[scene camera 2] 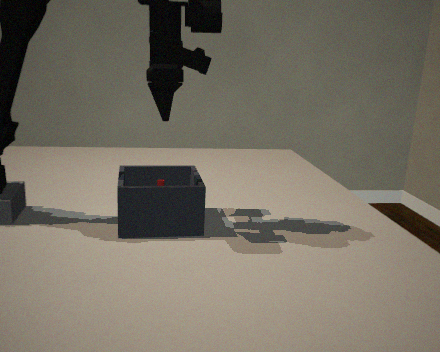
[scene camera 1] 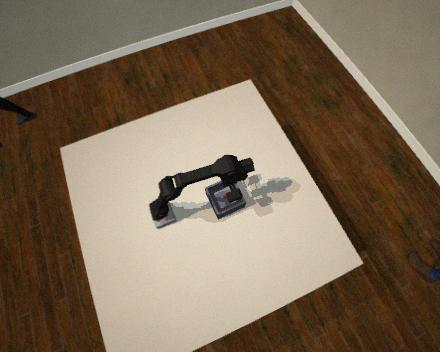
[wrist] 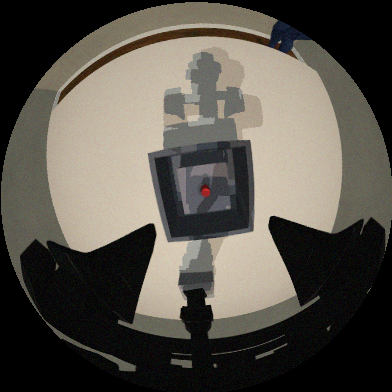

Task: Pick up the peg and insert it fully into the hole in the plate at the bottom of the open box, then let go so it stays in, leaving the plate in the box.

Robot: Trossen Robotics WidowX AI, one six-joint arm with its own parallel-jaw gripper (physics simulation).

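Frame: origin at the arm's base, x up, y back, z right, level; metres.
Where they show: gripper, fingertip midpoint: [scene camera 2: 165,117] [scene camera 1: 227,186] [wrist: 214,226]; arm's base, link origin: [scene camera 1: 159,213] [wrist: 195,293].
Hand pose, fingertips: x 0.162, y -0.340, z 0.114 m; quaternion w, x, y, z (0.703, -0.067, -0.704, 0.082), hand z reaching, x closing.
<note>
Things, the pixels of their centre, and the offset from my fingertips. Level surfaces: height alone.
- pale plate, body centre: [wrist: 203,186] [scene camera 1: 225,198] dy +0.010, dx -0.180, dz -0.003 m
- red peg, body centre: [wrist: 204,186] [scene camera 2: 160,199] [scene camera 1: 225,197] dy +0.008, dx -0.166, dz -0.003 m
- white surface, surface height: dx -0.214 m
The dark, open box [scene camera 1: 232,211] [scene camera 2: 161,212] [wrist: 252,190] stands on the white surface. The pale plate [wrist: 186,200] lies at its bottom. The red peg [scene camera 1: 225,197] [scene camera 2: 160,182] [wrist: 205,191] stands upright near the plate's middle, inside the box walls, with its top showing just above the near rim in scene camera 2. How deep its lower end sits in the hole cannot be seen. My gripper [scene camera 1: 233,195] [scene camera 2: 165,119] [wrist: 214,226] is wide open and empty, pointing down well above the box and the peg, touching neither.
The arm's base [scene camera 1: 163,221] [scene camera 2: 12,202] [wrist: 195,279] stands on the white surface [scene camera 1: 210,280] [scene camera 2: 225,300] to the left of the box in both scene views. Arm shadows fall around the box. People's legs or feet show at the edges of scene camera 1 and the wrist view.
</note>
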